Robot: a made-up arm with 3 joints. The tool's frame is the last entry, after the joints.
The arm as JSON. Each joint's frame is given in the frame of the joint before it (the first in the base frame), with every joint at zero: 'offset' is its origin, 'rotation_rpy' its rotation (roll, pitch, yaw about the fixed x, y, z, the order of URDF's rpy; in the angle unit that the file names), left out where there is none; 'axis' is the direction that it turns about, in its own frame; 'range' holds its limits. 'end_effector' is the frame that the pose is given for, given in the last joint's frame.
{
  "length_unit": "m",
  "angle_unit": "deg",
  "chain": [
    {
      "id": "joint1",
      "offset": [
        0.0,
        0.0,
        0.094
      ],
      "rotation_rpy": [
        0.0,
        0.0,
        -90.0
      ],
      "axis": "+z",
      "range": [
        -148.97,
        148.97
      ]
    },
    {
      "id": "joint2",
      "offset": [
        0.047,
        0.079,
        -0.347
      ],
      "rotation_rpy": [
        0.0,
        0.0,
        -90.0
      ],
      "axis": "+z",
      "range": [
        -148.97,
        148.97
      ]
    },
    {
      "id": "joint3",
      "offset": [
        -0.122,
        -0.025,
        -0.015
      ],
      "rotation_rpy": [
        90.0,
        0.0,
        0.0
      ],
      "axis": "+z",
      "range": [
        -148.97,
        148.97
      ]
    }
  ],
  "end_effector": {
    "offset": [
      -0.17,
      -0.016,
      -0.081
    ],
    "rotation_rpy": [
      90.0,
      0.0,
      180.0
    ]
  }
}
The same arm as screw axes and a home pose.
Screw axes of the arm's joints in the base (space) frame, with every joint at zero. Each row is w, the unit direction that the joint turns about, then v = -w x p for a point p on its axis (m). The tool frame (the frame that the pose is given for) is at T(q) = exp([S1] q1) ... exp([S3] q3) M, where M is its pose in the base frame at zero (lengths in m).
S1 = (0, 0, 1, 0, 0, 0)
S2 = (0, 0, 1, -0.047, -0.079, 0)
S3 = (0, 1, 0, 0.268, 0, 0.201)
M: xyz 0.371 -0.103 -0.284 (m) rpy 0 0 0 (deg, as in URDF)
Joint limits (deg, base to tool): -148.97..148.97 -148.97..148.97 -148.97..148.97

